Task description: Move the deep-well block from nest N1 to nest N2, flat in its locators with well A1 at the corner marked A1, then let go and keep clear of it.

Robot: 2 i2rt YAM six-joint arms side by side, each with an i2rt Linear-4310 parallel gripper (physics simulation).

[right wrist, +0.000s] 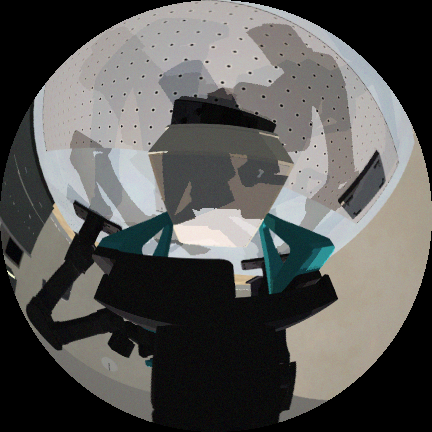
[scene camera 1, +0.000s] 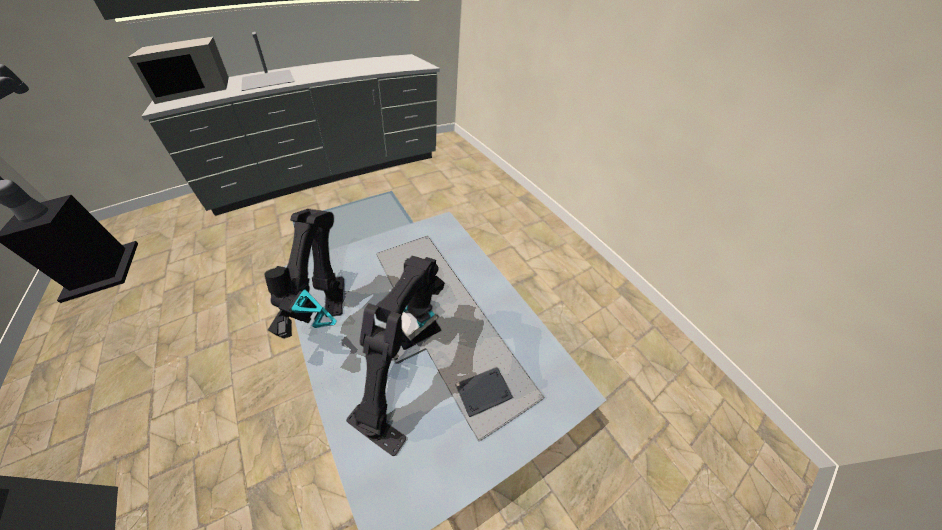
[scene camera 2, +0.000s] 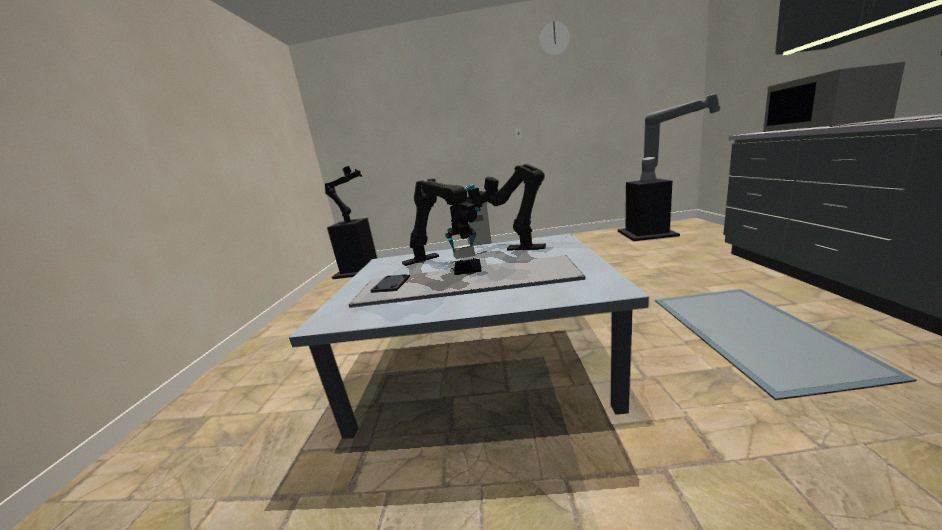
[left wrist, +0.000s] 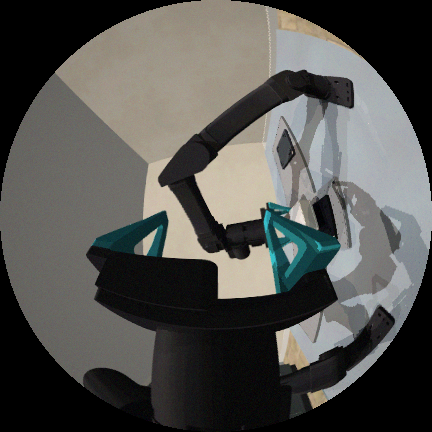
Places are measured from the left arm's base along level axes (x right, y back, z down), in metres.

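Pixels of known places: left gripper, fingertip midpoint: (scene camera 1: 328, 316) (left wrist: 215, 215); right gripper, fingertip midpoint: (right wrist: 215, 215) (scene camera 1: 413, 319); left arm's base at its link origin: (right wrist: 95, 219) (scene camera 1: 334, 296) (scene camera 2: 526, 247); right arm's base at its link origin: (scene camera 1: 375, 429) (scene camera 2: 420, 259) (left wrist: 325, 88).
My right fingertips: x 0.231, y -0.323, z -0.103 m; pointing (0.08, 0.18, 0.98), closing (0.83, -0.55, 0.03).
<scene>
For each thing: its middle in the pictures, then the offset to it from my right fingertips. Level surfaces: height alone.
- pale deep-well block at the middle of its body: (right wrist: 216, 199) (left wrist: 297, 223) (scene camera 1: 416, 319) (scene camera 2: 463, 251) dx -0.006, dy -0.009, dz +0.010 m
- black nest at the middle of its body: (right wrist: 211, 165) (left wrist: 316, 222) (scene camera 1: 415, 327) (scene camera 2: 467, 265) dx -0.013, dy -0.004, dz +0.079 m
- dark grey nest at the middle of its body: (right wrist: 366, 189) (scene camera 1: 484, 390) (scene camera 2: 390, 282) (left wrist: 283, 149) dx +0.281, dy -0.202, dz +0.081 m
- perforated plate at its surface level: dz +0.090 m
- pale blue table at its surface level: dz +0.103 m
The pale deep-well block (scene camera 1: 409, 323) (scene camera 2: 464, 251) (right wrist: 220, 190) is between the fingers of my right gripper (scene camera 2: 461, 244) (right wrist: 215, 215), which is shut on it. The block is over the black nest (scene camera 2: 467, 266) (left wrist: 325, 216) (right wrist: 217, 114) at the middle of the perforated plate and looks slightly above it. Its seating and the A1 corner cannot be made out. A dark grey nest (scene camera 1: 484, 391) (scene camera 2: 389, 283) (left wrist: 285, 149) (right wrist: 365, 192) holds no block. Nest labels are not readable. My left gripper (scene camera 1: 318, 311) is open and empty, raised away from the block.
The perforated plate (scene camera 1: 520, 388) (scene camera 2: 540, 275) (right wrist: 225, 50) lies on the pale blue table (scene camera 1: 559, 395) (scene camera 2: 592, 290). My left arm stands near the black nest's side of the table, and in scene camera 2 its gripper shows behind my right arm. Both arm bases stand on the table.
</scene>
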